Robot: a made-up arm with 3 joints.
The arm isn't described. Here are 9 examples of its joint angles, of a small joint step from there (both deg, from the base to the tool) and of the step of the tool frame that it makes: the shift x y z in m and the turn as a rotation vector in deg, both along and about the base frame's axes.
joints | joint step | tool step
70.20 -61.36 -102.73 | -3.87 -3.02 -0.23 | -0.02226 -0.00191 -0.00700 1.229 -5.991 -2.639
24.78 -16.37 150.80 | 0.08 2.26 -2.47 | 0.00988 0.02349 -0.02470 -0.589 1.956 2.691
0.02 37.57 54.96 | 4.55 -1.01 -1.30 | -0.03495 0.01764 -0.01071 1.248 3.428 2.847
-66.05 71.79 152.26 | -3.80 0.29 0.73 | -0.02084 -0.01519 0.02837 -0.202 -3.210 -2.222
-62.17 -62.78 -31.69 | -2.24 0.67 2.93 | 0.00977 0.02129 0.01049 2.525 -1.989 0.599
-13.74 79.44 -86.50 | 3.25 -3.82 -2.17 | 0.00192 -0.01720 -0.00016 2.656 -0.441 2.559
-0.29 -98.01 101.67 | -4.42 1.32 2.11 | -0.02620 0.00198 -0.01729 1.496 -2.250 -1.417
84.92 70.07 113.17 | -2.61 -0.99 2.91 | 0.03973 0.00045 -0.04002 -0.794 -5.083 0.278
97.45 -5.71 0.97 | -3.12 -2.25 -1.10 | 0.00038 -0.01122 0.01089 1.681 -4.093 -2.450
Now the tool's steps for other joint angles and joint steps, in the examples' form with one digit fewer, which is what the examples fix.
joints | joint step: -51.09 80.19 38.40 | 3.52 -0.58 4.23
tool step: 0.0063 -0.0054 -0.0394 -2.28 2.76 -2.07
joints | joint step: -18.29 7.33 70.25 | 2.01 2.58 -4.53
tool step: -0.0117 0.0287 -0.0466 -0.85 4.75 4.95
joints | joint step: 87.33 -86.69 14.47 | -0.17 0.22 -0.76
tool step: -0.0058 -0.0017 -0.0020 -0.04 -0.48 0.65
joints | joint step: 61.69 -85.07 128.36 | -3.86 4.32 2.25
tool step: 0.0000 0.0049 -0.0089 -1.49 1.19 -1.61
